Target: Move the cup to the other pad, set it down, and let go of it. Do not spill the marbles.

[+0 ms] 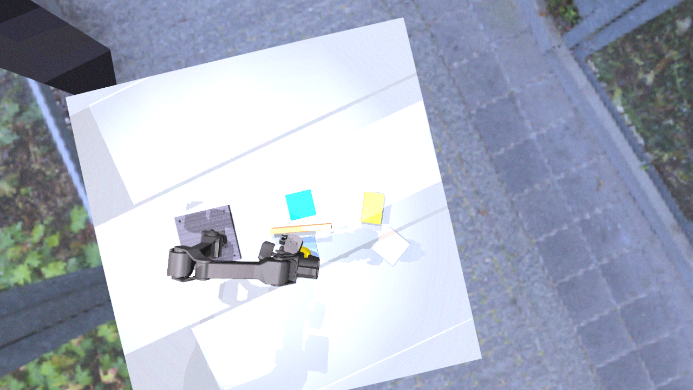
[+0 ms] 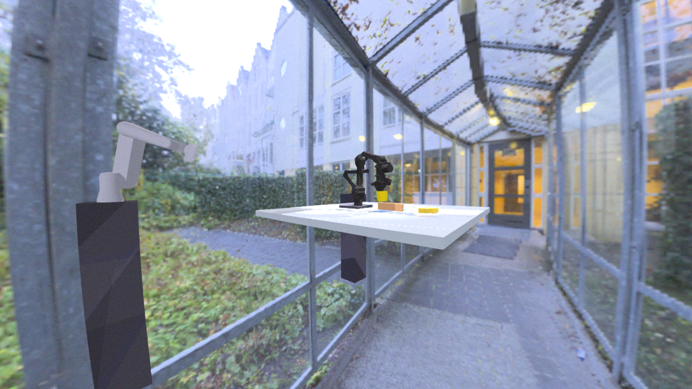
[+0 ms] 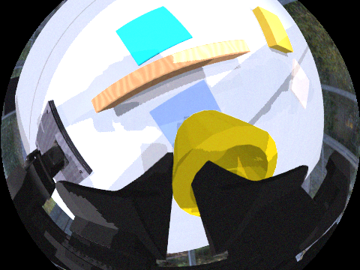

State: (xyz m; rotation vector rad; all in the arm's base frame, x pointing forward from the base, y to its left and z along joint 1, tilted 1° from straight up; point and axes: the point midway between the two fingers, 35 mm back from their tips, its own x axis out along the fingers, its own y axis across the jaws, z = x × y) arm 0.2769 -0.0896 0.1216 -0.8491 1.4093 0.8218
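The pale blue pad lies 2 cm ahead of my gripper tip, 1 cm to the right of it and 11 cm below it. Round my gripper tip: yellow cup 2 cm ahead, 2 cm to the right; white square 34 cm ahead, 5 cm to the right, 10 cm below; yellow block 30 cm ahead, 10 cm to the left, 9 cm below.
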